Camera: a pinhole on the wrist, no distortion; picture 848 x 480 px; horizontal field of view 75.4 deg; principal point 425.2 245.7 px. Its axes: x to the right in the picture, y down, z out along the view. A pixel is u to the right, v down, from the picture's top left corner.
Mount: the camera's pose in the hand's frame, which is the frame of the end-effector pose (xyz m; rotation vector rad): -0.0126 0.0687 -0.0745 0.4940 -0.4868 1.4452
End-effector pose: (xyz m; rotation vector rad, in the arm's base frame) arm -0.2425 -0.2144 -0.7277 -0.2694 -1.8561 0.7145
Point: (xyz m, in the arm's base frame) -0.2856 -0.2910 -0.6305
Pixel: 227.0 40.7
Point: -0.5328 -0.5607 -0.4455
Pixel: 298.9 66.9
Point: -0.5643 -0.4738 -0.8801
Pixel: 622.7 371.4
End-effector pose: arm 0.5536 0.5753 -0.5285 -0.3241 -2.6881 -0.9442
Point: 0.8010 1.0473 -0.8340
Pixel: outside the picture
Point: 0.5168 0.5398 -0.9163
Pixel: 351.1 328.1
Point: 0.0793 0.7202 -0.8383
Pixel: outside the picture
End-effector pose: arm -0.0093 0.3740 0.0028 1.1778 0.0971 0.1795
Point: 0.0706 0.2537 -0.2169
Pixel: 57.3 87.0
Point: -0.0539 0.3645 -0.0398
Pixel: 161.9 384.8
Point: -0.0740 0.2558 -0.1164
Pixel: 174.6 400.1
